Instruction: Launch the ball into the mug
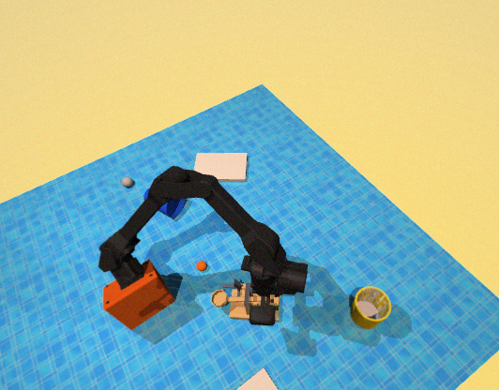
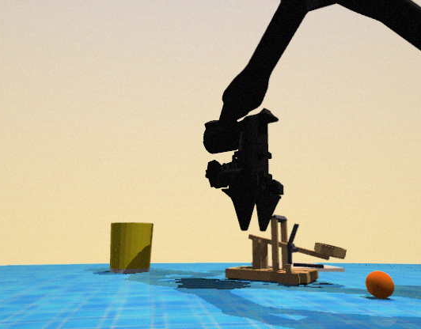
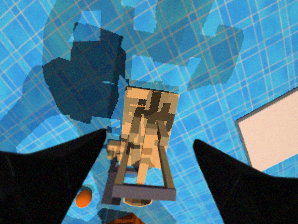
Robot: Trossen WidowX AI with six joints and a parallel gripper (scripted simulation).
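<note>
The orange ball lies 220 mm to the left of my gripper tip, 90 mm behind it and 70 mm below it. The rest, counted from my gripper tip: yellow mug: 220 mm ahead, 180 mm to the right, 50 mm below; then white tile: 530 mm to the left, 160 mm ahead, 70 mm below; then wooden catapult: 60 mm to the left, 50 mm behind, 30 mm below.
</note>
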